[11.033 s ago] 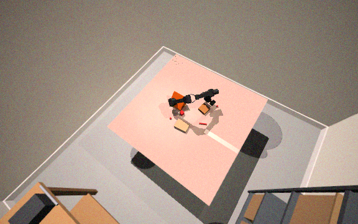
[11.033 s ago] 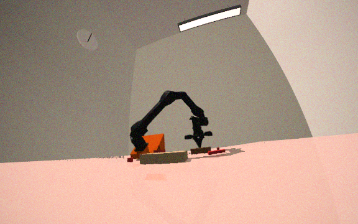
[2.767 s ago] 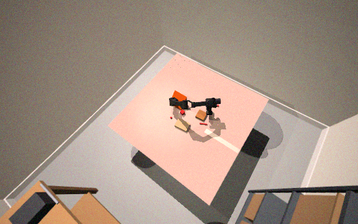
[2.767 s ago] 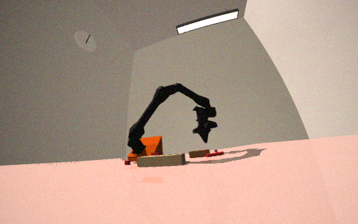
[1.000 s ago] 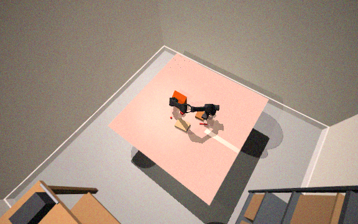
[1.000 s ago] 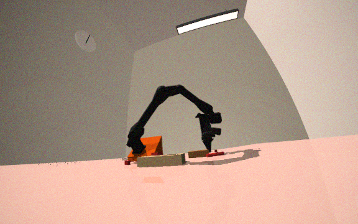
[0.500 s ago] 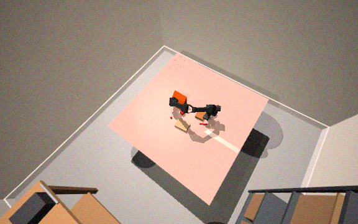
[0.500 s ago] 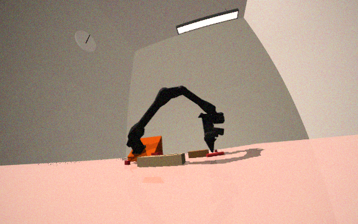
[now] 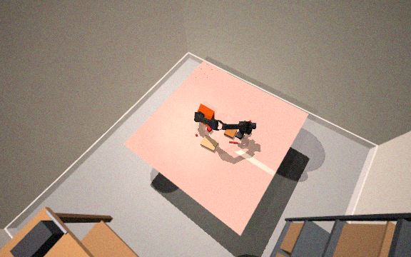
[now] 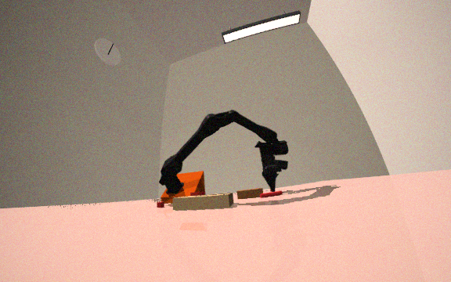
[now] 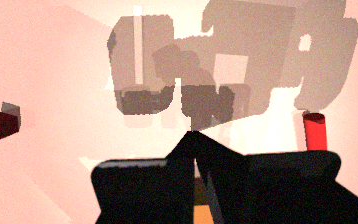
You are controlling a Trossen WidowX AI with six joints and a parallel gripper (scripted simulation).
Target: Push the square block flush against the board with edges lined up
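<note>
Now: gripper tip 9 cm past the square block, 5 cm to the left of it and 1 cm below it. Round my gripper tip: tan board 17 cm behind, 27 cm to the right, 1 cm above; then red stick 1 cm behind, 12 cm to the right.
</note>
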